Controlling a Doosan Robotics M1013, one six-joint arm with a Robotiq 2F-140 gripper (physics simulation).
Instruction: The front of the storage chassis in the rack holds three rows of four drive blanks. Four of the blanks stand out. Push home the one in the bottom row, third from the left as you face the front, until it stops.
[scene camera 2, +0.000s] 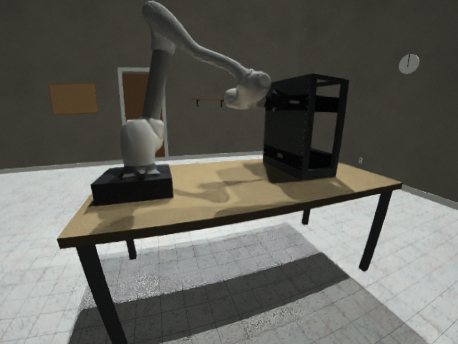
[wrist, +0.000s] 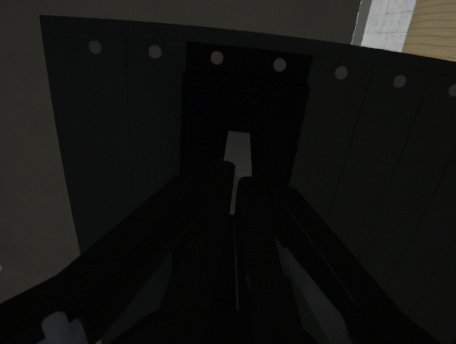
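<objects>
A rack, in scene camera 2 and the wrist view. On the rack, (wrist: 356, 130) and (scene camera 2: 301, 118): same spot.
</objects>
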